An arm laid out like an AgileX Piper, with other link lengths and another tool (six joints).
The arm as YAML. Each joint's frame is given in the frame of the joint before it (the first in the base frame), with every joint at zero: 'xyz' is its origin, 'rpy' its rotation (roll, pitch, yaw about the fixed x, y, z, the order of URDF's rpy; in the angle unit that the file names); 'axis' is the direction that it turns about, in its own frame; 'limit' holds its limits. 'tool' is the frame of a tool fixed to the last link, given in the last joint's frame.
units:
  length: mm
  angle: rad
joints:
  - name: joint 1
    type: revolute
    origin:
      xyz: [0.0, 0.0, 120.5]
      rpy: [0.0, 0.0, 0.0]
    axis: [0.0, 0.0, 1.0]
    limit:
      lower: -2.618
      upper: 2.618
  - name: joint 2
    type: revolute
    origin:
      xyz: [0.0, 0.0, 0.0]
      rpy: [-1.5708, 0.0, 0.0]
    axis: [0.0, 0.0, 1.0]
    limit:
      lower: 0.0
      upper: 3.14
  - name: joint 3
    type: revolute
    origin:
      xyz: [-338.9, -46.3, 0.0]
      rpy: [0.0, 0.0, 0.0]
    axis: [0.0, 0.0, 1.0]
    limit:
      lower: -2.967
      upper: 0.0
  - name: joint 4
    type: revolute
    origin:
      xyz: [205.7, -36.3, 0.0]
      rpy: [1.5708, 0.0, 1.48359]
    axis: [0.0, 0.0, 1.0]
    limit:
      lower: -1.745
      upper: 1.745
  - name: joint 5
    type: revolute
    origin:
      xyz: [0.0, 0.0, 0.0]
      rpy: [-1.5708, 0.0, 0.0]
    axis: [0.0, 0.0, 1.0]
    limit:
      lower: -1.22
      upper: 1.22
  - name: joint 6
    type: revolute
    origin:
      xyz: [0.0, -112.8, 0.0]
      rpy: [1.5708, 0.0, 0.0]
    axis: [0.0, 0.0, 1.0]
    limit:
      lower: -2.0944
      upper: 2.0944
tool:
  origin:
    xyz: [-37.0, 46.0, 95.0]
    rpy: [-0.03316, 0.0, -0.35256]
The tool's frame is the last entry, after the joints.
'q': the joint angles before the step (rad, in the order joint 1, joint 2, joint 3, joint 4, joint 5, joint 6). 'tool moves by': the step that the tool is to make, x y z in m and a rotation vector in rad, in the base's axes. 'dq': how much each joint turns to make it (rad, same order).
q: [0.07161, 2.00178, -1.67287, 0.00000, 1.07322, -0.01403]
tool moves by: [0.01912, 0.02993, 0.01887, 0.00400, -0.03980, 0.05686]
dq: [0.05687, 0.05184, -0.17266, 0.00000, 0.08083, 0.00000]
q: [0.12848, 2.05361, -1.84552, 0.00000, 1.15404, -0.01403]
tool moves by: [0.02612, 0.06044, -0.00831, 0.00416, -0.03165, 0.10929]
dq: [0.10436, 0.13593, -0.22254, 0.00000, 0.05474, -0.00519]
